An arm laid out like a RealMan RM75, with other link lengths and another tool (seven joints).
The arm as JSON. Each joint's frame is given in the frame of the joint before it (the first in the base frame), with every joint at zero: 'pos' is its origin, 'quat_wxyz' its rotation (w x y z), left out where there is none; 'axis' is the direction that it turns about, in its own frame. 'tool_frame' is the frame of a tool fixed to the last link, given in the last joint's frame.
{
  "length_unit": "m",
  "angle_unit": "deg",
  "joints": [
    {
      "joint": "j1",
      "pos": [
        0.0,
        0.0,
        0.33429
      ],
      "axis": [
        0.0,
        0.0,
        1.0
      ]
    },
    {
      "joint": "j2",
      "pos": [
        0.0,
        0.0,
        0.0
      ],
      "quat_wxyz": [
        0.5,
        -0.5,
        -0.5,
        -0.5
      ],
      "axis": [
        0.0,
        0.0,
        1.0
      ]
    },
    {
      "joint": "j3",
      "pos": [
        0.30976,
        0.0,
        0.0
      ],
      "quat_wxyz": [
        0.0,
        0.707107,
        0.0,
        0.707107
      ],
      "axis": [
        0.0,
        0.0,
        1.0
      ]
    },
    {
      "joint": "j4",
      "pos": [
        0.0,
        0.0,
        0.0
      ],
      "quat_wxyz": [
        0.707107,
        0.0,
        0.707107,
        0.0
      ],
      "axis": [
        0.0,
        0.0,
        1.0
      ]
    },
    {
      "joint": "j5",
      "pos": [
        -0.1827,
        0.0,
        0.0
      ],
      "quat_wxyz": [
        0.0,
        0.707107,
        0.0,
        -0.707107
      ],
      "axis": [
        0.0,
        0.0,
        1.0
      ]
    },
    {
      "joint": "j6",
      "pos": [
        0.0,
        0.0,
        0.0
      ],
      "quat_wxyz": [
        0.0,
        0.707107,
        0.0,
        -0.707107
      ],
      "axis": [
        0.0,
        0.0,
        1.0
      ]
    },
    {
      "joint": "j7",
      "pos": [
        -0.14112,
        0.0,
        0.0
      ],
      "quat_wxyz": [
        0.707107,
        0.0,
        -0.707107,
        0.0
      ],
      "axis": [
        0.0,
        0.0,
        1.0
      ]
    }
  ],
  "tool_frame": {
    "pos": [
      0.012,
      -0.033,
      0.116
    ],
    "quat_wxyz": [
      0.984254,
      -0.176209,
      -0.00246,
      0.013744
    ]
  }
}
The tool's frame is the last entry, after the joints.
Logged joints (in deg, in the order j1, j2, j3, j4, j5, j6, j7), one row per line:
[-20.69 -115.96 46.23 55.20 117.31 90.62 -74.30]
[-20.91 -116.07 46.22 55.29 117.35 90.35 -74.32]
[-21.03 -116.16 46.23 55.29 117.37 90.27 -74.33]
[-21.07 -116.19 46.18 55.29 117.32 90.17 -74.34]
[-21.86 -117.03 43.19 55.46 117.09 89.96 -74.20]
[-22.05 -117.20 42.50 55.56 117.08 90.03 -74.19]
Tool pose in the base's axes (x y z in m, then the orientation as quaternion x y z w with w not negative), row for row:
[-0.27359 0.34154 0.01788 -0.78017 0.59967 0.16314 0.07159]
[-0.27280 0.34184 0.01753 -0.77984 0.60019 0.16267 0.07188]
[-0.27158 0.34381 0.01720 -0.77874 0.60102 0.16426 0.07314]
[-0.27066 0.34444 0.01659 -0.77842 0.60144 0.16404 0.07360]
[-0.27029 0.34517 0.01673 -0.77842 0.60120 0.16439 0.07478]
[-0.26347 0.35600 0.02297 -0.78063 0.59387 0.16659 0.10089]
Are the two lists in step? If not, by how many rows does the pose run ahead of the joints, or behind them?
The pose runs 1 row behind the joints: the pose in row i belongs to the joints in row i - 1.
